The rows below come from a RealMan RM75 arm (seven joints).
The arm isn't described. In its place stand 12 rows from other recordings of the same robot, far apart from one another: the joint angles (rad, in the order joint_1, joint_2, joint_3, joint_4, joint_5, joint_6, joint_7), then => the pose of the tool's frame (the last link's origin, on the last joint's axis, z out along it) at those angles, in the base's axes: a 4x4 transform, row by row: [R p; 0 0 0 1], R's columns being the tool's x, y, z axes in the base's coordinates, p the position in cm.
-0.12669, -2.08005, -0.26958, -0.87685, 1.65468, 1.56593, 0.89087 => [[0.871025, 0.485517, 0.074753, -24.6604], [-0.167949, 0.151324, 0.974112, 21.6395], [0.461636, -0.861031, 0.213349, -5.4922], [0, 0, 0, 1]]
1.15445, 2.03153, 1.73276, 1.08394, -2.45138, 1.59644, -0.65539 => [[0.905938, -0.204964, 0.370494, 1.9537], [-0.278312, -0.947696, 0.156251, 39.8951], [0.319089, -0.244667, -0.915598, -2.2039], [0, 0, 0, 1]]
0.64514, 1.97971, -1.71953, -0.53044, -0.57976, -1.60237, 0.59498 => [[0.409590, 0.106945, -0.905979, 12.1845], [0.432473, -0.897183, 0.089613, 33.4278], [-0.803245, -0.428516, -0.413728, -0.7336], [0, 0, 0, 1]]
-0.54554, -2.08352, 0.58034, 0.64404, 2.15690, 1.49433, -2.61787 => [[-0.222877, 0.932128, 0.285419, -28.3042], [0.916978, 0.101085, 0.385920, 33.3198], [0.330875, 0.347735, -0.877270, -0.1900], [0, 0, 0, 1]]
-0.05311, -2.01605, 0.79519, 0.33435, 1.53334, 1.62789, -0.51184 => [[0.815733, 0.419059, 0.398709, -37.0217], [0.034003, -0.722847, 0.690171, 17.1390], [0.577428, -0.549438, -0.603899, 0.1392], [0, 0, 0, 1]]
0.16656, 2.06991, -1.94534, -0.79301, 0.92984, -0.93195, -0.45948 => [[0.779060, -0.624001, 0.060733, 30.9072], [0.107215, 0.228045, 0.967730, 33.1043], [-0.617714, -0.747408, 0.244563, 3.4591], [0, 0, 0, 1]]
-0.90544, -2.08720, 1.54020, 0.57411, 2.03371, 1.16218, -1.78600 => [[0.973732, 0.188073, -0.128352, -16.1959], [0.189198, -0.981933, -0.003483, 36.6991], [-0.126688, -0.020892, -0.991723, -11.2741], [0, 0, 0, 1]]
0.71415, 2.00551, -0.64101, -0.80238, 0.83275, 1.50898, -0.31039 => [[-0.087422, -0.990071, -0.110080, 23.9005], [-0.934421, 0.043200, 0.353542, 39.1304], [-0.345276, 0.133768, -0.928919, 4.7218], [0, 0, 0, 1]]
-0.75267, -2.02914, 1.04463, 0.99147, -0.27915, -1.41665, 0.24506 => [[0.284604, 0.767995, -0.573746, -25.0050], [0.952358, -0.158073, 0.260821, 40.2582], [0.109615, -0.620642, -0.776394, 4.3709], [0, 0, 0, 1]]
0.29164, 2.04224, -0.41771, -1.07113, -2.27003, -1.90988, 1.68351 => [[0.676397, -0.718465, -0.162156, 33.2737], [-0.623479, -0.675733, 0.393267, 24.1600], [-0.392123, -0.164904, -0.905012, 9.8311], [0, 0, 0, 1]]
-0.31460, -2.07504, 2.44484, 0.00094, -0.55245, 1.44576, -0.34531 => [[0.713820, 0.616494, 0.332259, -34.0023], [-0.003284, -0.471480, 0.881870, 25.3338], [0.700322, -0.630588, -0.334528, -3.2950], [0, 0, 0, 1]]
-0.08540, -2.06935, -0.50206, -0.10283, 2.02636, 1.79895, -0.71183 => [[0.225162, 0.931672, 0.285114, -35.5870], [-0.256322, -0.225678, 0.939877, 17.9734], [0.940001, -0.284705, 0.187994, 2.8685], [0, 0, 0, 1]]
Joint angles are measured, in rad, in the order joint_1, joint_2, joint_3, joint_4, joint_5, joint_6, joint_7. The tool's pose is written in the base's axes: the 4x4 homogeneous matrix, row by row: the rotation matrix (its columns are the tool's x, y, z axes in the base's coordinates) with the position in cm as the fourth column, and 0 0 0 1 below. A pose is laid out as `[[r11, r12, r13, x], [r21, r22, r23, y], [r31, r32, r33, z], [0, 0, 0, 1]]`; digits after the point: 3 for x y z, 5 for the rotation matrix.
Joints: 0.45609 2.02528 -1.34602 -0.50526 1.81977 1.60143 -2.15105
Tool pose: [[0.74479, -0.13446, -0.65361, 22.590], [-0.05761, -0.98879, 0.13776, 28.721], [-0.66481, -0.06495, -0.74419, -3.936], [0, 0, 0, 1]]
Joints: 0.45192 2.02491 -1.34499 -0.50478 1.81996 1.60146 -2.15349
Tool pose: [[0.74466, -0.13768, -0.65308, 22.726], [-0.05842, -0.98818, 0.14172, 28.640], [-0.66488, -0.06738, -0.74391, -3.912], [0, 0, 0, 1]]
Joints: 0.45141 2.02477 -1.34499 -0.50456 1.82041 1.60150 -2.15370
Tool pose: [[0.74448, -0.13834, -0.65316, 22.744], [-0.05869, -0.98807, 0.14238, 28.632], [-0.66506, -0.06766, -0.74371, -3.905], [0, 0, 0, 1]]
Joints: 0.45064 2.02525 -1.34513 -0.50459 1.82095 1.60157 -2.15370
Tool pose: [[0.74387, -0.13918, -0.65367, 22.748], [-0.05932, -0.98796, 0.14286, 28.611], [-0.66569, -0.06749, -0.74317, -3.918], [0, 0, 0, 1]]
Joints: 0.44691 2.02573 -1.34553 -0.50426 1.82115 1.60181 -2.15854
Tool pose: [[0.74393, -0.13933, -0.65356, 22.844], [-0.05781, -0.98777, 0.14478, 28.510], [-0.66575, -0.06993, -0.74289, -3.939], [0, 0, 0, 1]]
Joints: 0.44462 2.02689 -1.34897 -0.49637 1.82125 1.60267 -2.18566
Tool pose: [[0.74689, -0.12627, -0.65284, 22.993], [-0.04137, -0.98873, 0.14391, 28.312], [-0.66365, -0.08048, -0.74370, -4.092], [0, 0, 0, 1]]
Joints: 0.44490 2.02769 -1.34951 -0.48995 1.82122 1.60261 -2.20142
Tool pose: [[0.74829, -0.11961, -0.65250, 23.066], [-0.03218, -0.98900, 0.14439, 28.238], [-0.66260, -0.08705, -0.74390, -4.184], [0, 0, 0, 1]]
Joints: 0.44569 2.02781 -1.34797 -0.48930 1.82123 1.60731 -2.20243
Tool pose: [[0.74610, -0.11689, -0.65549, 23.017], [-0.03054, -0.98944, 0.14168, 28.214], [-0.66513, -0.08569, -0.74179, -4.150], [0, 0, 0, 1]]
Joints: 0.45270 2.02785 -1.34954 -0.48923 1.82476 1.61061 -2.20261
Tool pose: [[0.74358, -0.10866, -0.65976, 22.764], [-0.02475, -0.99050, 0.13524, 28.347], [-0.66819, -0.08423, -0.73920, -4.129], [0, 0, 0, 1]]
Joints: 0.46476 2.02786 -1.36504 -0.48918 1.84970 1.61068 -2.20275
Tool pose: [[0.73480, -0.09838, -0.67111, 22.207], [-0.01545, -0.99160, 0.12844, 28.635], [-0.67811, -0.08401, -0.73015, -4.133], [0, 0, 0, 1]]
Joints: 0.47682 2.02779 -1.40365 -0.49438 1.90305 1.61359 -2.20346
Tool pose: [[0.71559, -0.08145, -0.69376, 21.299], [-0.00224, -0.99344, 0.11431, 28.868], [-0.69852, -0.08025, -0.71108, -4.155], [0, 0, 0, 1]]
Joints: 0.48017 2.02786 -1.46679 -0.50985 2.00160 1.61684 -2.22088
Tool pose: [[0.67656, -0.05964, -0.73396, 20.101], [0.02858, -0.99384, 0.10710, 29.009], [-0.73583, -0.09344, -0.67069, -4.040], [0, 0, 0, 1]]
